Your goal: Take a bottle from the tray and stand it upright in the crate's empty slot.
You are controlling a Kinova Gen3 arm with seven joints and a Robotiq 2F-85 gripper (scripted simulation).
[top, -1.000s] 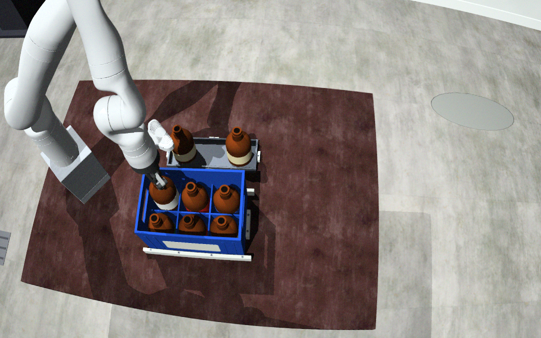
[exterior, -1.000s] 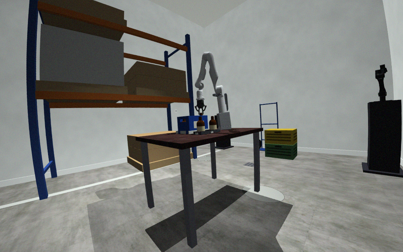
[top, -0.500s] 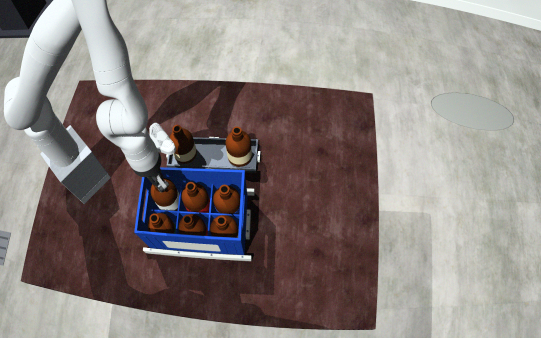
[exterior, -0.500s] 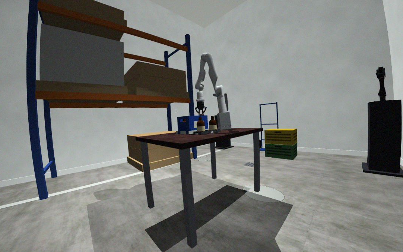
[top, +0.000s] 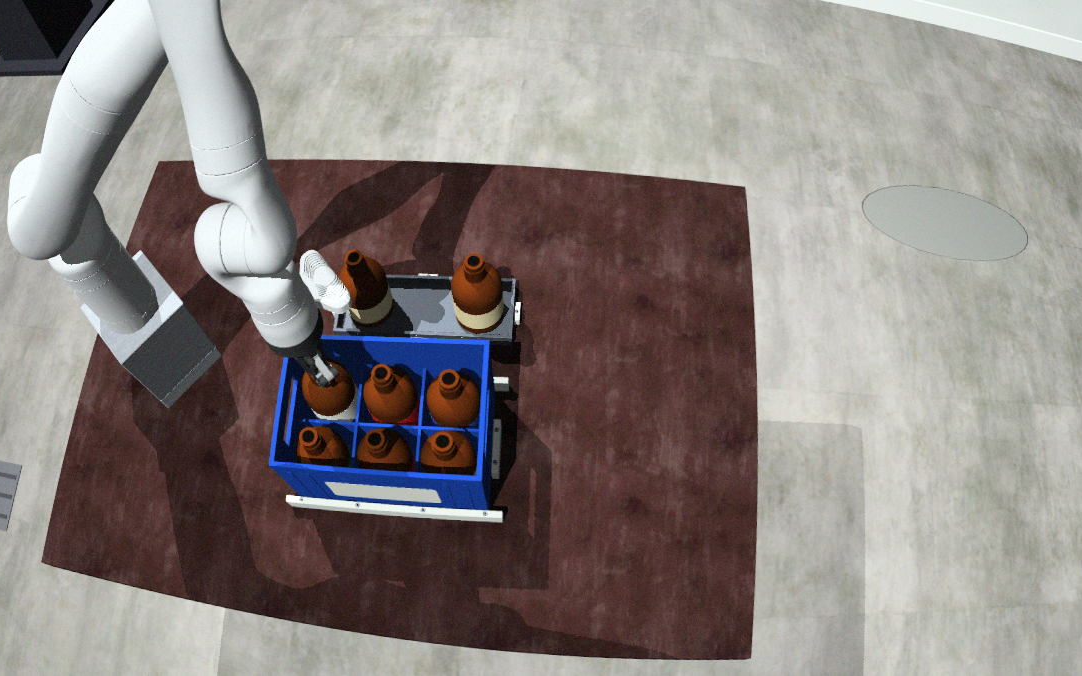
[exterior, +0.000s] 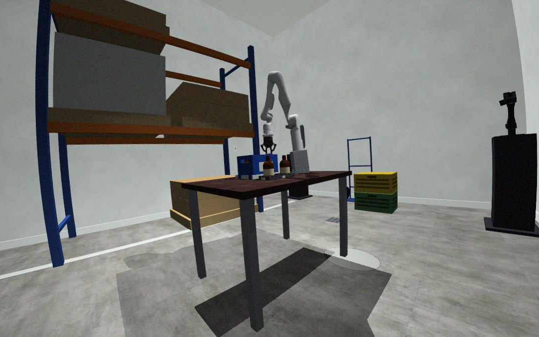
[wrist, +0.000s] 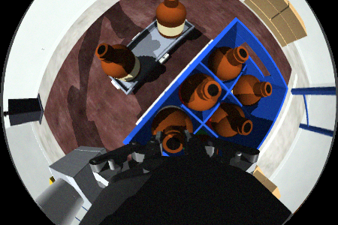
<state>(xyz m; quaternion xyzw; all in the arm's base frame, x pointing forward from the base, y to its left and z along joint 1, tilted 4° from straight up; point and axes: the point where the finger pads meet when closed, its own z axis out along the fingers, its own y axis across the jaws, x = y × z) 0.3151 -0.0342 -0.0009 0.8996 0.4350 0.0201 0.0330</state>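
My gripper is now 70 mm above the brown bottle. The rest, counted from my hand: grey tray (90 mm ahead, 190 mm to the left, 170 mm below); crate (90 mm ahead, 30 mm to the right, 90 mm below).
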